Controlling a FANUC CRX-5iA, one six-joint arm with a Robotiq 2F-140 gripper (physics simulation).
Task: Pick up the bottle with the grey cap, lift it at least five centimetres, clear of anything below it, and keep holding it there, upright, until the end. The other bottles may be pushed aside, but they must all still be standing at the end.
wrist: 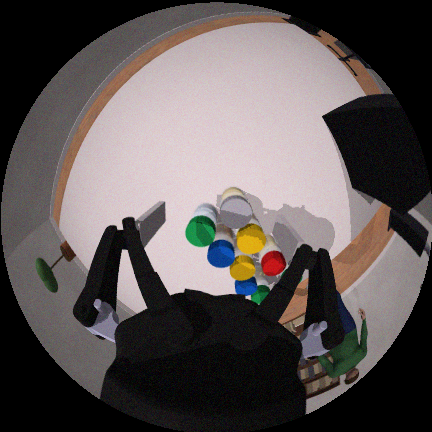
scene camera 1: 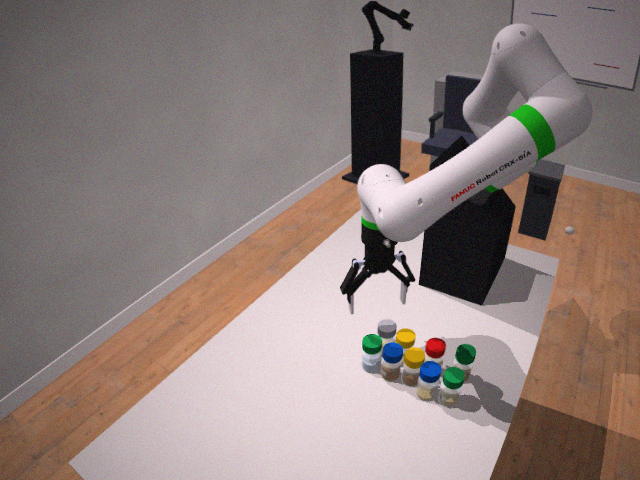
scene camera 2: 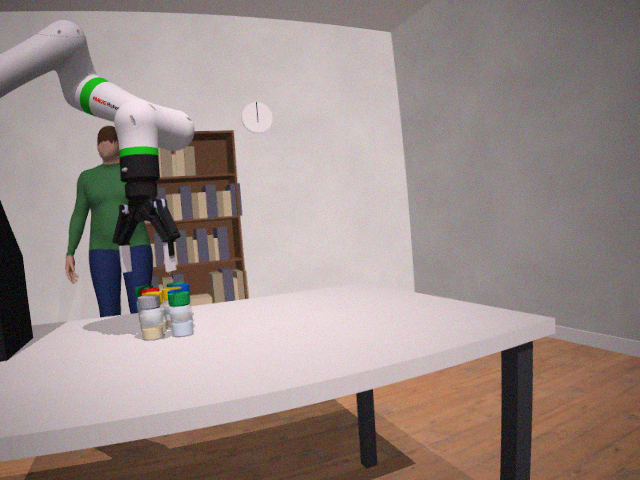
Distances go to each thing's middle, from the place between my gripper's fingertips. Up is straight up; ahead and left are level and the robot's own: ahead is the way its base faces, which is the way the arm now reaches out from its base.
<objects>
I see my gripper 1 cm past the grey-capped bottle (scene camera 2: 151,321), 3 cm to the right of it and 12 cm above it. The rest, counted from my hand: yellow-capped bottle (wrist: 250,238): 1 cm behind, 9 cm to the left, 12 cm below; blue-capped bottle (scene camera 1: 428,380): 5 cm ahead, 21 cm to the left, 12 cm below.
</objects>
